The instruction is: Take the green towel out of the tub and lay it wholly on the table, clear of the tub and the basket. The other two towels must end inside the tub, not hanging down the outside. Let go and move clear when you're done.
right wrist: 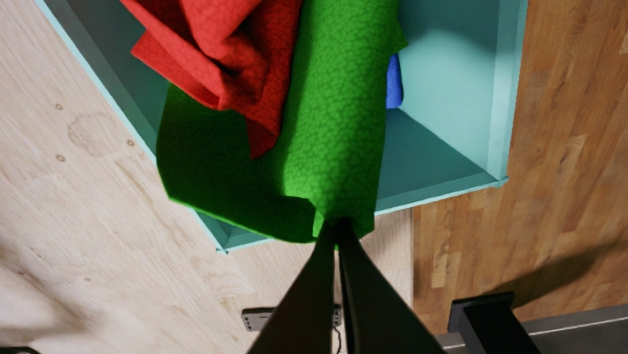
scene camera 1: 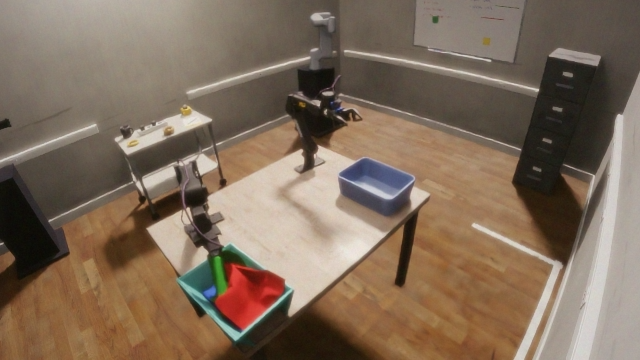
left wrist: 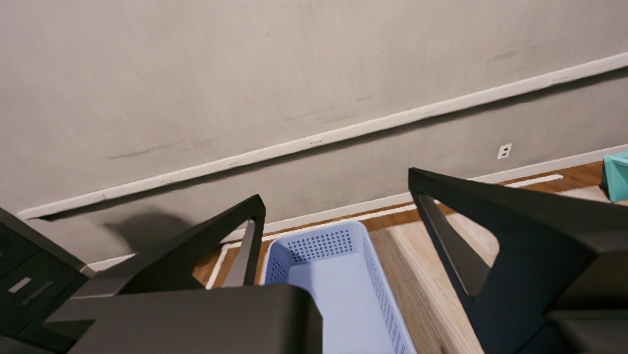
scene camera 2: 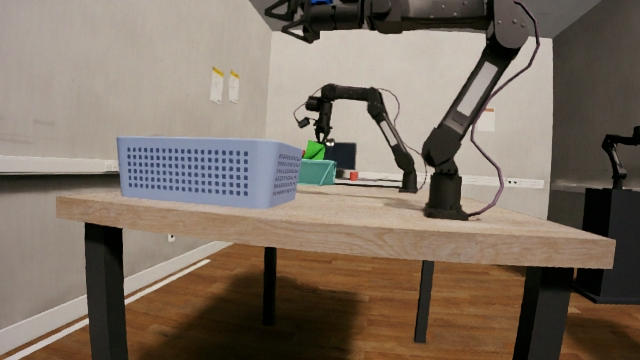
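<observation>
My right gripper [scene camera 1: 215, 254] [scene camera 2: 324, 142] [right wrist: 335, 218] is shut on the green towel [scene camera 1: 218, 275] [scene camera 2: 314, 151] [right wrist: 340, 125] and holds its upper end above the teal tub [scene camera 1: 287, 296] [scene camera 2: 320, 173] [left wrist: 617, 179] [right wrist: 450, 75]; its lower part hangs inside. The red towel [scene camera 1: 250, 296] [right wrist: 272, 60] lies crumpled in the tub against the green one, partly over it. The blue towel [scene camera 1: 210, 293] [right wrist: 394, 82] is mostly hidden beneath them. My left gripper [scene camera 1: 354, 119] [scene camera 2: 275, 21] [left wrist: 329, 189] is open and empty, high near the basket.
The blue basket [scene camera 1: 375, 201] [scene camera 2: 190, 172] [left wrist: 387, 295] stands at the table's far right corner in scene camera 1. The tub stands at the near corner of the table [scene camera 1: 280, 225] [scene camera 2: 350, 240] [right wrist: 100, 210], close to its edge.
</observation>
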